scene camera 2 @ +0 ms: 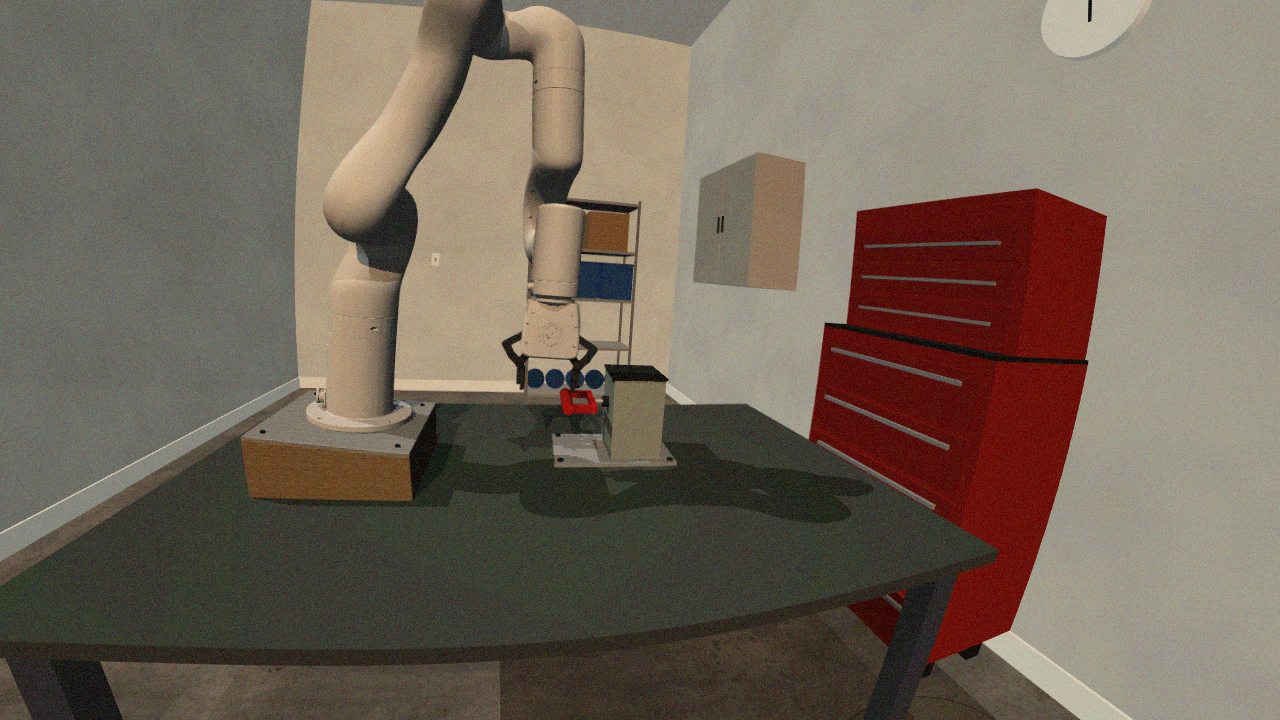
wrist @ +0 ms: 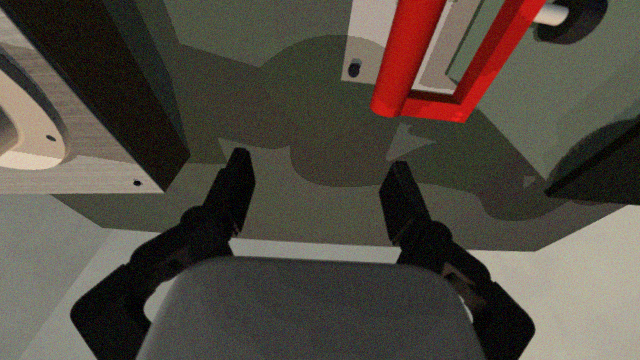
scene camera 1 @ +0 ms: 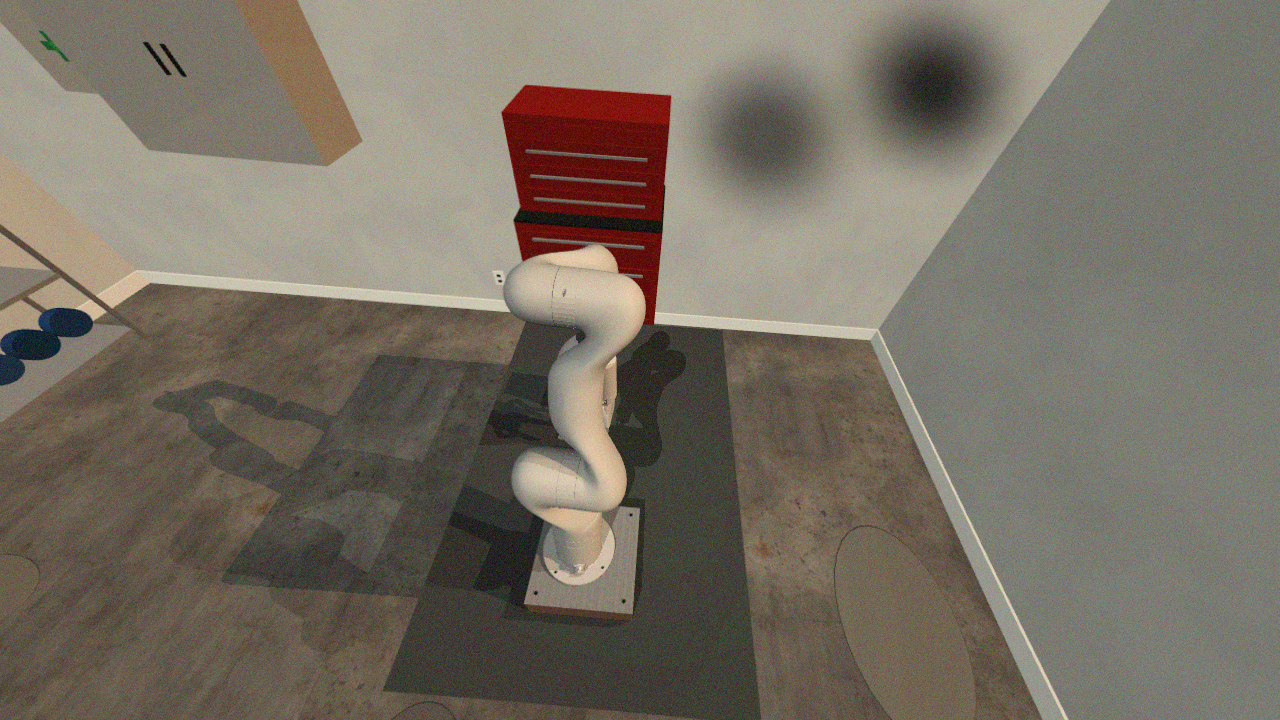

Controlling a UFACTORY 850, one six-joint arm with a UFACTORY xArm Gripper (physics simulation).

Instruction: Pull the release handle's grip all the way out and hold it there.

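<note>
The release handle's red grip (scene camera 2: 566, 403) (wrist: 407, 55) is a round bar on a rectangular frame. A short pale rod (wrist: 550, 14) joins it to a black collar (wrist: 592, 17) on the beige housing (scene camera 2: 633, 417), which has a black top and stands on a light base plate (scene camera 2: 572, 455) (wrist: 367, 25). My gripper (scene camera 2: 547, 385) (wrist: 320, 170) is open and empty. Its fingertips are near the grip's height or slightly above. In the wrist view the grip lies beyond and to the right of the fingers, not between them. The arm hides the handle in scene camera 1.
The arm's base block (scene camera 1: 586, 589) (scene camera 2: 326, 467) (wrist: 110, 175) stands on the dark table (scene camera 1: 680, 608) (scene camera 2: 501, 573). A red tool cabinet (scene camera 1: 586, 134) (scene camera 2: 948, 295) stands past the table's end. A shelf rack (scene camera 2: 636, 268) and a wall cabinet (scene camera 2: 776, 223) are farther back.
</note>
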